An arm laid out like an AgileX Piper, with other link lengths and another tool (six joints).
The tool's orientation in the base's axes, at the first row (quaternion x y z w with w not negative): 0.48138, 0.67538, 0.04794, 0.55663
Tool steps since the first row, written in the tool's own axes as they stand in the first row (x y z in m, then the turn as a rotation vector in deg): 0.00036, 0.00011, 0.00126, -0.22, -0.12, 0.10; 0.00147, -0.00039, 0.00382, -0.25, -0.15, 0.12; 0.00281, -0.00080, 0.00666, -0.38, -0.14, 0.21; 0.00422, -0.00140, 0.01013, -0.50, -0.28, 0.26; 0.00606, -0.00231, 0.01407, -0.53, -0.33, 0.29; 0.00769, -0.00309, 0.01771, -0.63, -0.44, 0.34; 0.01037, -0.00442, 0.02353, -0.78, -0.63, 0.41; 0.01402, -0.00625, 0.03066, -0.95, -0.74, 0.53; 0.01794, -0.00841, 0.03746, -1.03, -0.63, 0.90; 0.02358, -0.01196, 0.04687, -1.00, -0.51, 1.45; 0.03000, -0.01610, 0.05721, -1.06, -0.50, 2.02
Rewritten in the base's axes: 0.00110, -0.00028, -0.00066, -0.01, -0.27, 0.05; 0.00294, -0.00097, -0.00271, -0.01, -0.31, 0.04; 0.00507, -0.00159, -0.00497, 0.05, -0.44, 0.11; 0.00760, -0.00255, -0.00763, 0.00, -0.62, 0.09; 0.01035, -0.00359, -0.01095, -0.01, -0.69, 0.07; 0.01293, -0.00458, -0.01394, -0.04, -0.84, 0.05; 0.01700, -0.00614, -0.01881, -0.11, -1.08, 0.02; 0.02190, -0.00791, -0.02517, -0.10, -1.31, 0.03; 0.02637, -0.00950, -0.03179, 0.26, -1.48, 0.01; 0.03223, -0.01185, -0.04144, 0.77, -1.66, -0.15; 0.03854, -0.01441, -0.05234, 1.23, -1.96, -0.31
